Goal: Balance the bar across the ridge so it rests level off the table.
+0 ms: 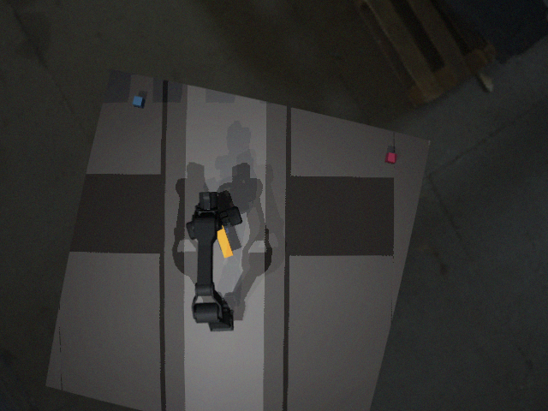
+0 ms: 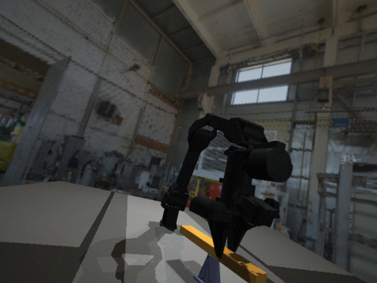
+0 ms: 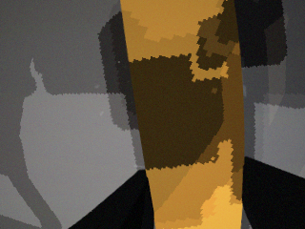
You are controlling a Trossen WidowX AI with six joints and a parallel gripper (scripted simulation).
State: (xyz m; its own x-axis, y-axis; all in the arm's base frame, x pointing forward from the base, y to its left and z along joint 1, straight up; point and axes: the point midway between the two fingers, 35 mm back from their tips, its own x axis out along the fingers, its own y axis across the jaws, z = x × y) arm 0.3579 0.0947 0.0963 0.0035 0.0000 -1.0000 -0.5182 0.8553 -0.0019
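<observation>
My gripper tip is 2 cm past the bar and 1 cm to the left of it. Round my gripper tip: small blue cube: 41 cm to the left, 38 cm ahead, 5 cm below; small red cube: 59 cm to the right, 38 cm ahead, 5 cm below.
</observation>
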